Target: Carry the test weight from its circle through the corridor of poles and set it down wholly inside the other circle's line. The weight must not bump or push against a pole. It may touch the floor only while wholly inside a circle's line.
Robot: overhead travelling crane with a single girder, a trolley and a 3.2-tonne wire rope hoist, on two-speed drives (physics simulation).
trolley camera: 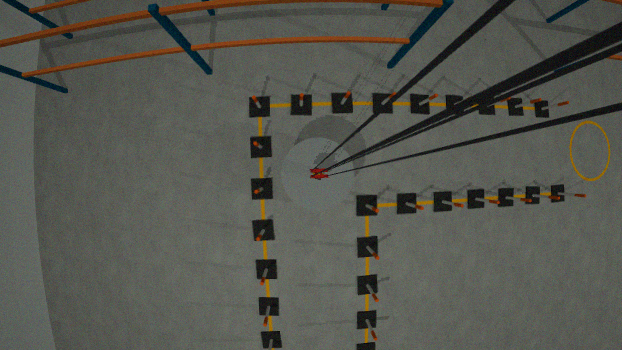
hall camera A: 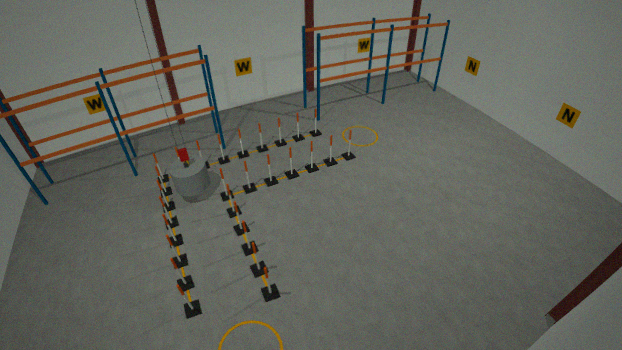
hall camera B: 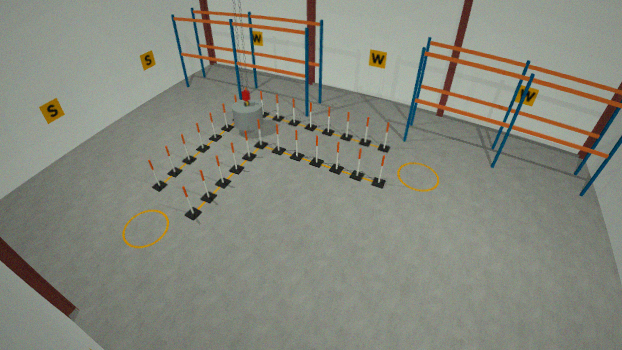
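The grey round test weight hangs upright at the corridor's corner, with its shadow offset beside it on the floor. My hook, the gripper, is below the red block and holds the weight from above. In the trolley camera view the weight is apart from the left pole row and the inner corner pole base. One yellow circle lies beyond the south corridor end. The other yellow circle lies beyond the north end.
Orange-and-white poles on black bases line both legs of the L-shaped corridor, joined by yellow floor lines. A blue-and-orange rack stands behind the corner by the west wall. Another rack stands farther north along that wall.
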